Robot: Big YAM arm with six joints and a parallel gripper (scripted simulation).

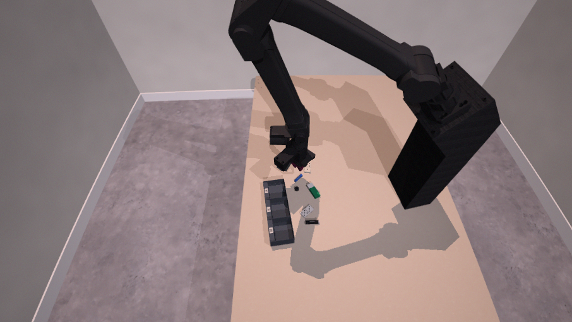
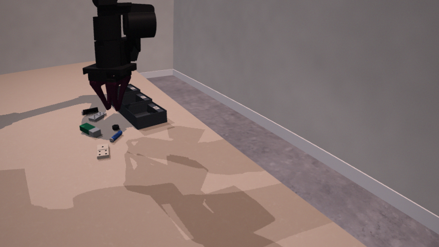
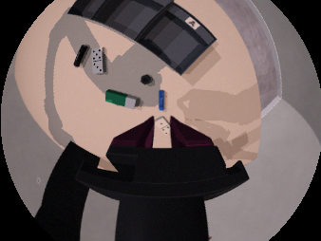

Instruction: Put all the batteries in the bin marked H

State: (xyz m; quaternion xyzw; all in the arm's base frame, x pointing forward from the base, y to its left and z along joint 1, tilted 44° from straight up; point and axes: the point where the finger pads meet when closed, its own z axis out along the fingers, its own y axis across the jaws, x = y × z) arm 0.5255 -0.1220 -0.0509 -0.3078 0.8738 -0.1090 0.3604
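Now: hand 7 cm above the blue battery. From my hand the other things lie so: black button cell (1 cm ahead, 5 cm to the left, 7 cm below); green-and-white eraser (5 cm behind, 6 cm to the left, 7 cm below); white domino (5 cm behind, 5 cm to the right, 7 cm below).
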